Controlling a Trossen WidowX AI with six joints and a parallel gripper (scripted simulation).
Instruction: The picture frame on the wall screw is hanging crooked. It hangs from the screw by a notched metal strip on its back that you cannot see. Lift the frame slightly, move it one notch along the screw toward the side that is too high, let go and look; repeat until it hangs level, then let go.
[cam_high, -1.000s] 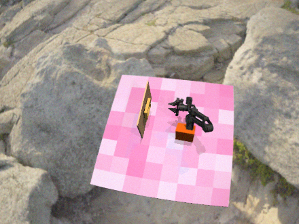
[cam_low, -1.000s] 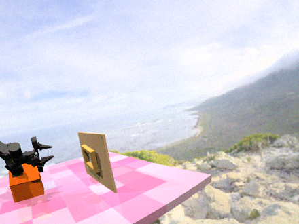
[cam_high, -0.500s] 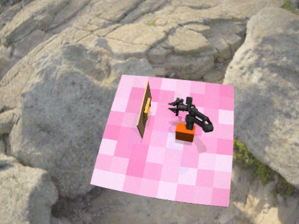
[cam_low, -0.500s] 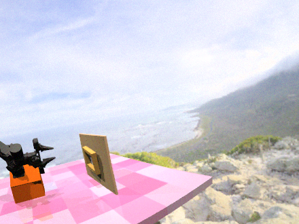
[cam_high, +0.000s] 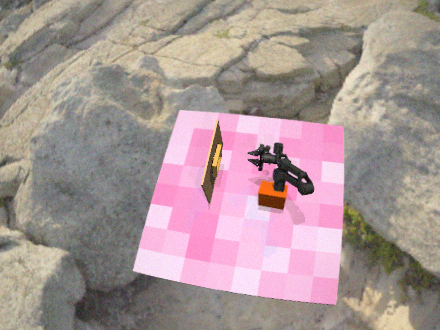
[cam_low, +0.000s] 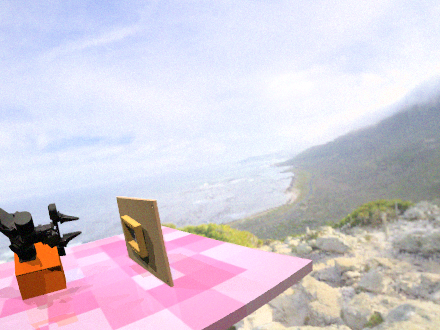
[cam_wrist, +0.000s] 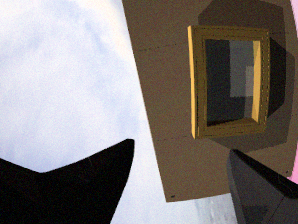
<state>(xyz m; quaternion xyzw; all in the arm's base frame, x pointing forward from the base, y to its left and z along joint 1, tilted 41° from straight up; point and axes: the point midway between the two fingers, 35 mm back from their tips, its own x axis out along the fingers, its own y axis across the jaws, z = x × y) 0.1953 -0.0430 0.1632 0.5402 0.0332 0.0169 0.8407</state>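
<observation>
The picture frame is 210 mm ahead of my gripper tip, 20 mm to the left of it and 90 mm below it. Round my gripper tip: brown wall board: 220 mm ahead, 30 mm to the left, 90 mm below.
</observation>
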